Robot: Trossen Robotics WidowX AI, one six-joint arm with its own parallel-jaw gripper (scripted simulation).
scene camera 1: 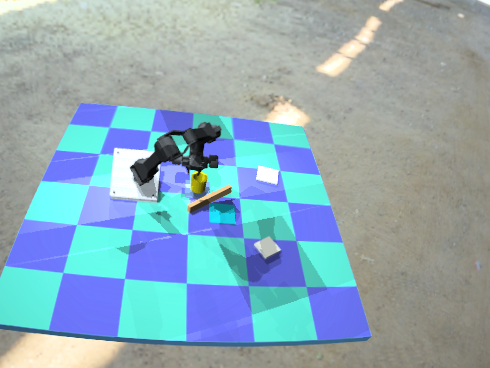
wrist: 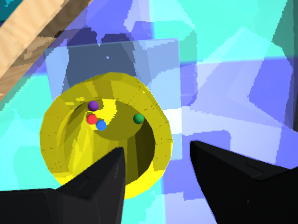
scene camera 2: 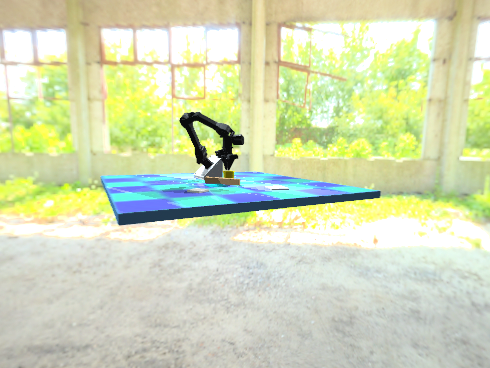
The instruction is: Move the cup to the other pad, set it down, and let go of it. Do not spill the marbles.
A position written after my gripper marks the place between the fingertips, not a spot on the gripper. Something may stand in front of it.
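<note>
Wrist view: my gripper [wrist: 157, 152], a yellow cup [wrist: 69, 145].
</note>
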